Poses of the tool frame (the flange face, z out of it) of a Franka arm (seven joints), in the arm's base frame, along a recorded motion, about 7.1 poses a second.
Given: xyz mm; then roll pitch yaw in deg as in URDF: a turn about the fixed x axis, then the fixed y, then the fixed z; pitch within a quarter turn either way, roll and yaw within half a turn.
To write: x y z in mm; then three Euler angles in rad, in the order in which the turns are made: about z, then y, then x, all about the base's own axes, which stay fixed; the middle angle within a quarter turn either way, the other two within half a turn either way. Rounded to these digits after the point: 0 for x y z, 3 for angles.
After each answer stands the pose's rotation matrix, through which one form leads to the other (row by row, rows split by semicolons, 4 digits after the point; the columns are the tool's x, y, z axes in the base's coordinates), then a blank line. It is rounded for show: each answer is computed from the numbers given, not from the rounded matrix.
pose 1, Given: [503, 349, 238, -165.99, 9.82, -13.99]
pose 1, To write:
[503, 349, 238, 0.280, -0.102, -2.862]
0.9561 -0.2746 -0.1020; -0.2382 -0.9315 0.2749; -0.1706 -0.2385 -0.9560

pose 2, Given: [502, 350, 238, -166.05, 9.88, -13.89]
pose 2, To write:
[502, 350, 238, 0.278, -0.104, -2.862]
0.9564 -0.2731 -0.1038; -0.2365 -0.9322 0.2740; -0.1716 -0.2375 -0.9561

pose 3, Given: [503, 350, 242, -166.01, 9.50, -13.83]
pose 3, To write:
[503, 350, 242, 0.275, -0.098, -2.864]
0.9577 -0.2707 -0.0977; -0.2358 -0.9327 0.2730; -0.1650 -0.2384 -0.9570

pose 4, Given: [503, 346, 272, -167.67, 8.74, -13.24]
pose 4, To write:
[503, 346, 272, 0.259, -0.096, -2.896]
0.9621 -0.2553 -0.0956; -0.2264 -0.9435 0.2419; -0.1520 -0.2111 -0.9656

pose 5, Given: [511, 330, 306, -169.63, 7.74, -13.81]
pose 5, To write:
[511, 330, 306, 0.262, -0.086, -2.933]
0.9622 -0.2583 -0.0857; -0.2365 -0.9494 0.2064; -0.1347 -0.1784 -0.9747

